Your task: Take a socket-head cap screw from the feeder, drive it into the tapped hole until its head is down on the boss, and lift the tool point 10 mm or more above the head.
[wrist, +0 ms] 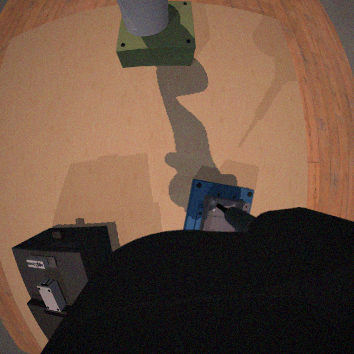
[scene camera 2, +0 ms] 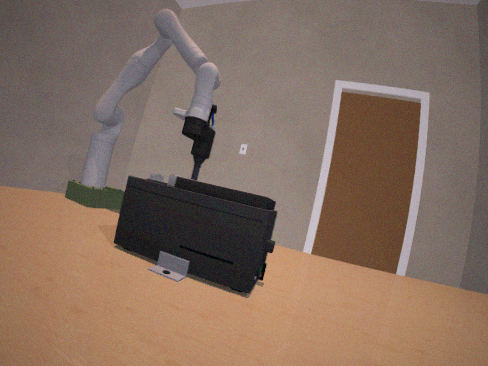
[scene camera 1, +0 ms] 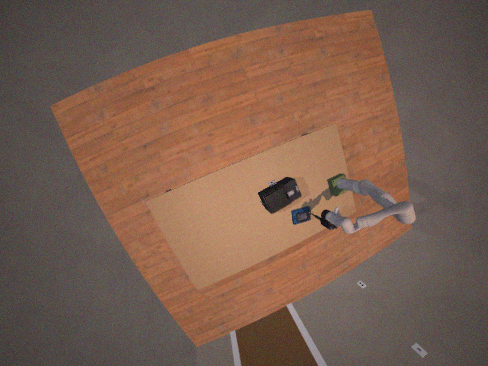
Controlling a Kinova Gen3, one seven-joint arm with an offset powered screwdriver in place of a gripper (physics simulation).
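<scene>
My gripper, a black screwdriver (scene camera 1: pixel 312 215) (scene camera 2: pixel 194 177) (wrist: pixel 219 206), points down. In the wrist view its tip overlaps the grey block (scene camera 1: pixel 302 216) (wrist: pixel 212 220) on the blue plate (wrist: pixel 225 187). Its height above the block, and any contact, cannot be told. No screw can be made out at the tip; it is too small and dark. In scene camera 2 the tip is partly behind the black box (scene camera 1: pixel 279 196) (scene camera 2: pixel 195 225) (wrist: pixel 65 265), which looks like the feeder. The tapped hole and boss are not clearly visible.
The arm stands on a green base (scene camera 1: pixel 332 186) (scene camera 2: pixel 82 194) (wrist: pixel 155 56). A small grey bracket (scene camera 1: pixel 272 183) (scene camera 2: pixel 172 262) sits at the foot of the black box, on the side away from the blue plate. A silver block (wrist: pixel 51 296) is on the box's near side in the wrist view.
</scene>
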